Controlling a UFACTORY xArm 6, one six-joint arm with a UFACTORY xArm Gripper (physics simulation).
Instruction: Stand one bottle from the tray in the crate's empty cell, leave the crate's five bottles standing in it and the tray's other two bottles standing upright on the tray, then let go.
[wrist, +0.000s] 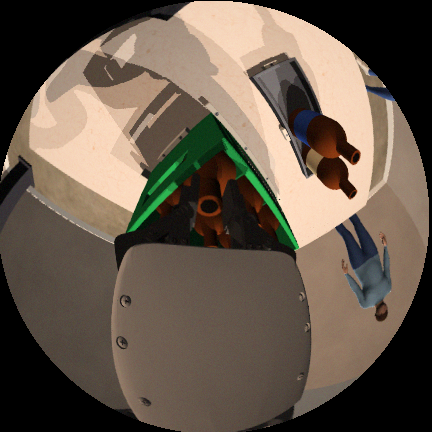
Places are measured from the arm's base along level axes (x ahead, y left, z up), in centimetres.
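Where they show: gripper, between the fingertips: (210, 187).
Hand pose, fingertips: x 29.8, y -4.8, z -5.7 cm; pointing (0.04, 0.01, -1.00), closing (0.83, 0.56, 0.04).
Observation:
Each offset is from my fingertips to the centre of the thing. "spot": to the spot under its first point. Level surfaces: height alone.
A brown bottle @(spot: dx +0.5, dy -0.8, dz +1.4 cm) (209, 205) is between the two black fingers of my gripper (210, 187), which is shut on its neck. The bottle is inside the green crate @(dx +10.2, dy -5.8, dz -8.4 cm) (172, 145), its mouth facing the camera; its base is hidden. Other brown bottles show partly in the crate around it, behind and beside the fingers. The grey tray @(spot: dx -0.6, dy +15.9, dz -16.6 cm) (266, 86) lies to the upper right, outside the crate. On it stand a bottle with a blue label @(dx +10.1, dy +18.5, dz -8.9 cm) (324, 135) and a bottle with a cream label @(dx +19.1, dy +18.1, dz -8.9 cm) (330, 172), both upright.
The crate's wall stands close around my fingers. The tray is apart from the crate, across a stretch of the pale table top @(dz -17.1 cm) (235, 107). A person (372, 277) shows on the floor beyond the table's edge at the right. Shadows of the arm and crate fall on the table at upper left.

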